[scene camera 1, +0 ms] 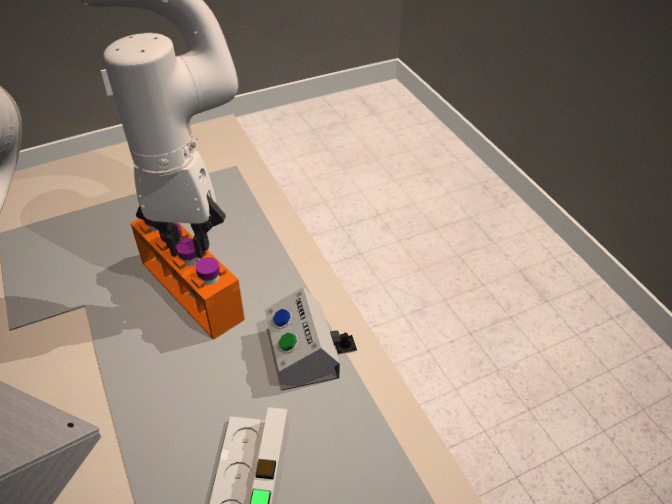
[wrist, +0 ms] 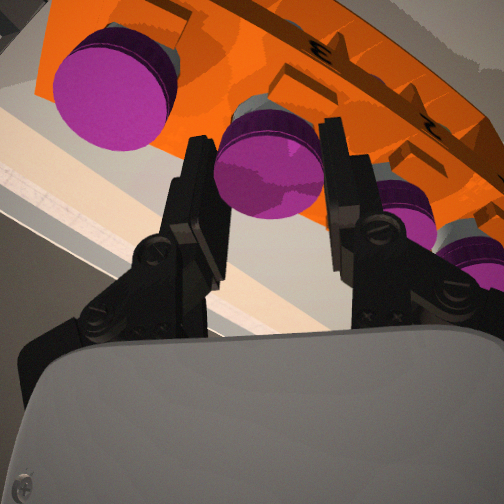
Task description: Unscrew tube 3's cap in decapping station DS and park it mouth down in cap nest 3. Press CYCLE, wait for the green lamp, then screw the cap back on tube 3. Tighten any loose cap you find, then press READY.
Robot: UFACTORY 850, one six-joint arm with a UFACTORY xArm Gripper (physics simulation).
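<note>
The orange decapping station (scene camera 1: 184, 273) holds a row of tubes with purple caps. My gripper (scene camera 1: 186, 250) stands straight down over the second tube from the near end. In the wrist view its two black fingers (wrist: 270, 150) press against both sides of that purple cap (wrist: 269, 165), which sits on its tube beside the rack mark that reads as 3. The end tube's cap (scene camera 1: 207, 268) is on, as it also shows in the wrist view (wrist: 112, 90). The white cap nest strip (scene camera 1: 238, 461) holds no cap. Its green lamp (scene camera 1: 260, 496) is lit.
A grey button box (scene camera 1: 298, 341) with a blue button (scene camera 1: 281, 317) and a green button (scene camera 1: 287, 341) stands right of the station. A small black part (scene camera 1: 343, 341) lies beside it. A brown square (scene camera 1: 265, 467) sits above the green lamp. A grey block (scene camera 1: 37, 439) is at the left front.
</note>
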